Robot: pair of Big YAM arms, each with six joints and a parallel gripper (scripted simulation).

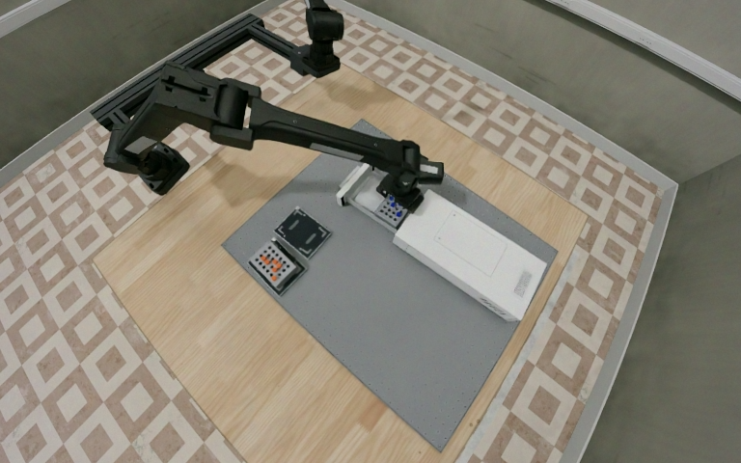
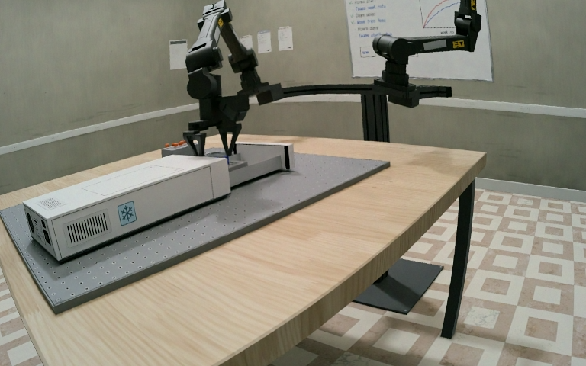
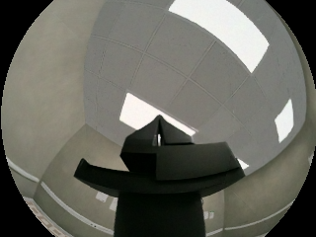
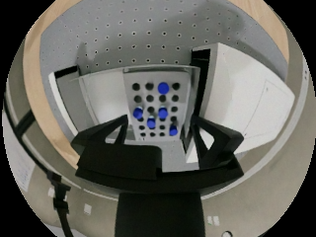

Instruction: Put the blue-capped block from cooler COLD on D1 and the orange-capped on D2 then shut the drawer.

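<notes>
The white cooler lies 10 cm ahead of my right hand, 3 cm below it and 1 cm to the left of it. Round my right hand: dark deck slot D1: 28 cm to the right, 18 cm behind, 7 cm below; then dark deck slot D2: 42 cm to the right, 16 cm behind, 7 cm below.
</notes>
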